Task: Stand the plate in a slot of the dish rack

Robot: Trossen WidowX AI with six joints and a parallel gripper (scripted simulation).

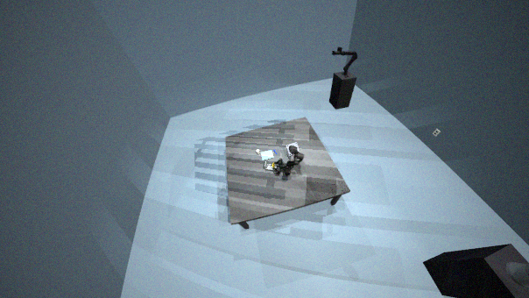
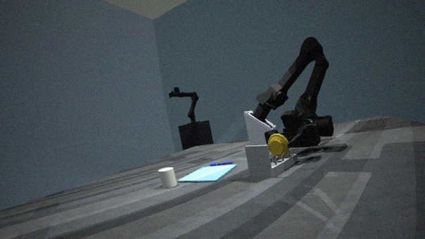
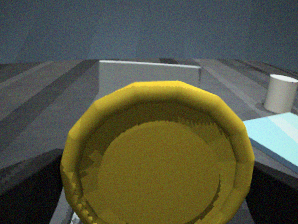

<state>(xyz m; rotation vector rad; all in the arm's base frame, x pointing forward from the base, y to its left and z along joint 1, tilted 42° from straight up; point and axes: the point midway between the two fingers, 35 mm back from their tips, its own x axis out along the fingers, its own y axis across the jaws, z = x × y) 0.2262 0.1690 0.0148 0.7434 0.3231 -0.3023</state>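
My gripper tip is 1 cm past the yellow plate. The rest, counted from my gripper tip: white cup 14 cm ahead, 29 cm to the right, 3 cm below; then dish rack 2 cm ahead, 1 cm to the right, 3 cm below; then light blue mat 4 cm ahead, 21 cm to the right, 5 cm below.
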